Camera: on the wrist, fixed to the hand. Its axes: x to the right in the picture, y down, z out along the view.
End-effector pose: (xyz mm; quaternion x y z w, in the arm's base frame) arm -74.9 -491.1 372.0 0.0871 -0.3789 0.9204 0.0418
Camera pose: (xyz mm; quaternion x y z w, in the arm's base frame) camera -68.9 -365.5 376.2 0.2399 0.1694 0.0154 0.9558
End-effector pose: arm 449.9 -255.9 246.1 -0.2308 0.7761 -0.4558 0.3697
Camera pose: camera 387.7 -252.2 355.4 0.6657 0.2038 0.4722 0.5407
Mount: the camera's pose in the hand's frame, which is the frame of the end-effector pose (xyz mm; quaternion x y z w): -3.7 -92.9 -84.8 0.0885 0.1498 -0.9847 0.0108
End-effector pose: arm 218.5 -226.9 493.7 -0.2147 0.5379 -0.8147 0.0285
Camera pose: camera 206.7 -113.6 547.2 0.4074 0.2734 0.1166 0.8635
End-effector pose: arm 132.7 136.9 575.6 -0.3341 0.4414 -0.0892 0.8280
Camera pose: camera 77.1 27.6 604.0 0.3516 0.2081 0.9054 0.1154
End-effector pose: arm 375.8 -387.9 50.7 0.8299 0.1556 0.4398 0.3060
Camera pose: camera 304.7 -287.4 24.6 -0.1831 0.9036 -0.1860 0.3396
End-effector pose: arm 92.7 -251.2 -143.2 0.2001 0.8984 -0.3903 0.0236
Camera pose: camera 70.6 -249.4 -19.3 0.8219 -0.1757 0.0770 0.5363
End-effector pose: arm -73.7 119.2 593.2 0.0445 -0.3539 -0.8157 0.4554
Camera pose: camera -104.2 107.6 471.7 -0.5115 -0.0360 0.4193 0.7492
